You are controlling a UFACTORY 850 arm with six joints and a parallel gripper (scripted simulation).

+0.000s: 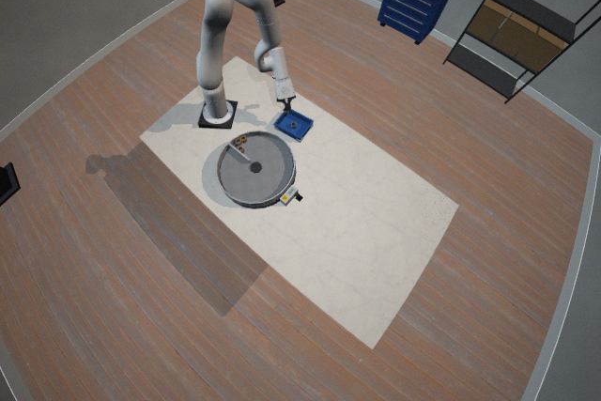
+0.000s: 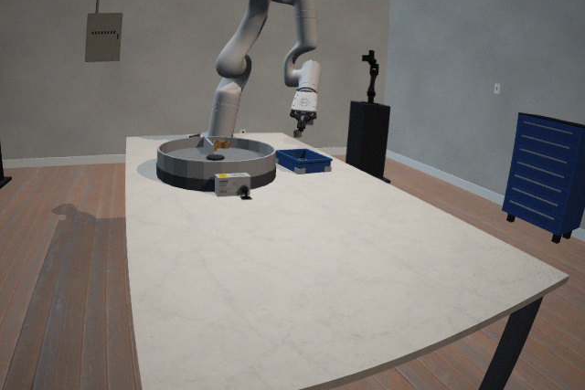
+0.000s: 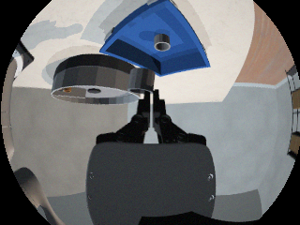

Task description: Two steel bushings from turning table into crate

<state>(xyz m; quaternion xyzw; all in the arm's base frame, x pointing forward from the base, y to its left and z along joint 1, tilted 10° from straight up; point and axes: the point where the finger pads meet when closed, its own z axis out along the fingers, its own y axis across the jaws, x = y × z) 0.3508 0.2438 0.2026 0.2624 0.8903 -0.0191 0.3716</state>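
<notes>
The blue crate lies 40 mm ahead of my hand and 130 mm below it. The rest, counted from my hand: round grey turning table: 110 mm ahead, 350 mm to the right, 100 mm below.
</notes>
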